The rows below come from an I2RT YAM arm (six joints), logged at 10 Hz.
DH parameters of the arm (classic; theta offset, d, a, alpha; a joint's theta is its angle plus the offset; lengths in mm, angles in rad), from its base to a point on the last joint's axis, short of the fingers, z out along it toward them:
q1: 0 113.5 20 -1.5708
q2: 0 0 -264 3.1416
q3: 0.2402 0 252.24 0
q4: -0.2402 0 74 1.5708
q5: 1.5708 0 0 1.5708
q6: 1.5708 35.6 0 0
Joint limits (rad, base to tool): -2.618..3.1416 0..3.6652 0..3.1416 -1.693..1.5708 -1.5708..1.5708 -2.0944..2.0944
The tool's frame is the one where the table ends.
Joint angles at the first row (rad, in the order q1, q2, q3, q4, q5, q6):
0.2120 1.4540 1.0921 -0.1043 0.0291 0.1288
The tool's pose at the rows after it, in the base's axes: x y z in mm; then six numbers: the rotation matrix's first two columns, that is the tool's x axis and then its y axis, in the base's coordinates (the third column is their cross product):
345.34 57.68 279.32 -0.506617 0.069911 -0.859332 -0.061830 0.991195 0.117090
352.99 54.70 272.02 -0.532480 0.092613 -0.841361 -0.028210 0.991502 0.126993
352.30 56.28 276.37 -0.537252 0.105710 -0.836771 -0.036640 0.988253 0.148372
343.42 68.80 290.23 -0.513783 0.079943 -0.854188 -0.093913 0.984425 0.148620
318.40 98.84 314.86 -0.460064 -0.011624 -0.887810 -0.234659 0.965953 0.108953
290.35 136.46 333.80 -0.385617 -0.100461 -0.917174 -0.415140 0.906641 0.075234
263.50 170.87 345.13 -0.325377 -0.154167 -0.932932 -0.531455 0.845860 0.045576
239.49 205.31 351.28 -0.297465 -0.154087 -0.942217 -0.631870 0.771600 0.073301
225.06 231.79 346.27 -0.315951 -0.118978 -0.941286 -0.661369 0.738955 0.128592
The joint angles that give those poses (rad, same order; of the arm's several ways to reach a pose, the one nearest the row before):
0.1689 1.5200 1.1075 -0.1089 0.0337 0.1548
0.1580 1.5569 1.1259 -0.1227 0.0429 0.1763
0.1610 1.5524 1.1397 -0.1426 0.0261 0.1917
0.1993 1.5141 1.1458 -0.1533 0.0153 0.1811
0.3018 1.4316 1.1474 -0.1794 0.0078 0.1260
0.4368 1.3716 1.1489 -0.1795 -0.0227 0.0722
0.5749 1.3408 1.1550 -0.1795 -0.0033 0.0476
0.7084 1.3422 1.1673 -0.1582 -0.0031 0.0766
0.8033 1.3682 1.1613 -0.1107 0.0291 0.1453

